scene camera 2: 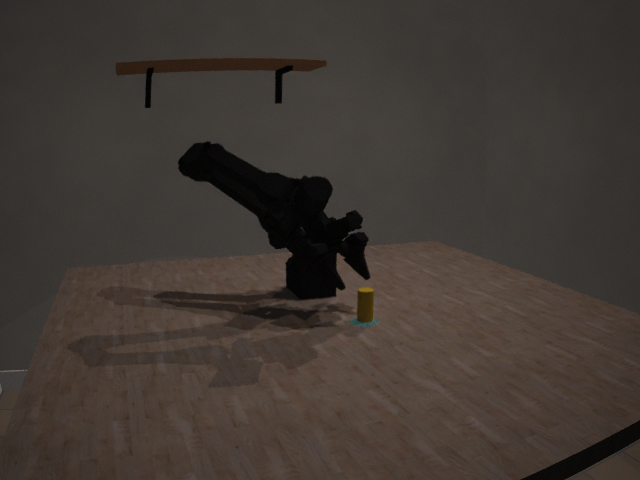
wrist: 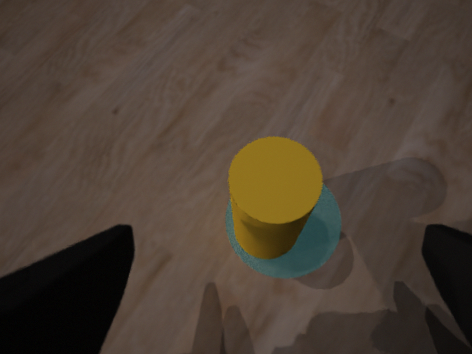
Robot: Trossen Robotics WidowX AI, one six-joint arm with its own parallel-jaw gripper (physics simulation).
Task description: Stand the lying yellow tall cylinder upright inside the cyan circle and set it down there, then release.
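Places are measured from the arm's base along level axes (x right, y up, z back), in centimetres.
Where they show: gripper, fingertip midpoint: (scene camera 2: 356,283) (wrist: 278,239).
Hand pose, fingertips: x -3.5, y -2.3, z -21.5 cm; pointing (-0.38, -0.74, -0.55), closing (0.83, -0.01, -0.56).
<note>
After its pixels a point has its place.
The yellow tall cylinder (scene camera 2: 365,305) {x -4.1, y -6.0, z -25.0 cm} (wrist: 275,180) {x -4.7, y -3.2, z -23.5 cm} stands upright on the cyan circle (scene camera 2: 353,322) {x -1.9, y -9.7, z -24.3 cm} (wrist: 324,227) {x -2.3, y -9.7, z -25.2 cm}. In the wrist view its base lies inside the circle's outline, off centre to the left, with more cyan showing on the right. My gripper (scene camera 2: 355,283) {x -3.5, y -2.3, z -21.5 cm} (wrist: 278,239) {x -3.5, y -2.3, z -21.5 cm} is open and empty. In the scene view its fingertips are above and slightly left of the cylinder's top. In the wrist view the dark fingers stand wide apart at the left and right, with a gap between each finger and the cylinder.
The wooden table (scene camera 2: 439,403) {x -0.1, y -9.8, z -62.8 cm} (wrist: 125,165) {x -13.2, y -9.8, z -22.1 cm} bears the arm's dark base (scene camera 2: 311,279) {x 0.9, y -5.1, z -5.6 cm}, behind and left of the cylinder. Shadows of the arm fall on the table. A brown shelf (scene camera 2: 222,64) with black brackets is high on the back wall.
</note>
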